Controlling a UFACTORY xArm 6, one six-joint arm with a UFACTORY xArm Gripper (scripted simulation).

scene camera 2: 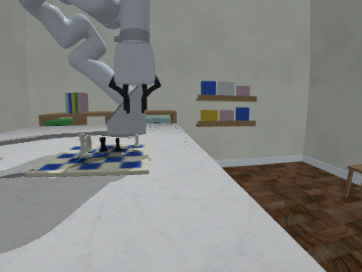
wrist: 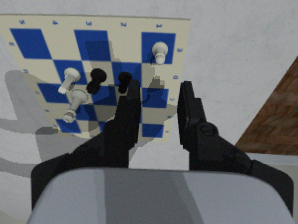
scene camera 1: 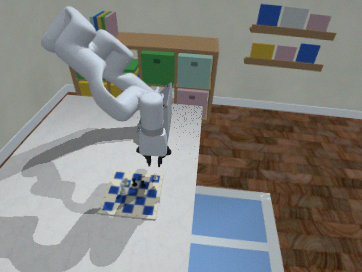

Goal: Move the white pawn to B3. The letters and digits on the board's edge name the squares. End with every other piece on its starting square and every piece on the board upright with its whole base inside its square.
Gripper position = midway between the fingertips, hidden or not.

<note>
I see my gripper (scene camera 2: 135,113).
My gripper also shows in the wrist view (wrist: 159,94) and in scene camera 1 (scene camera 1: 154,164).
</note>
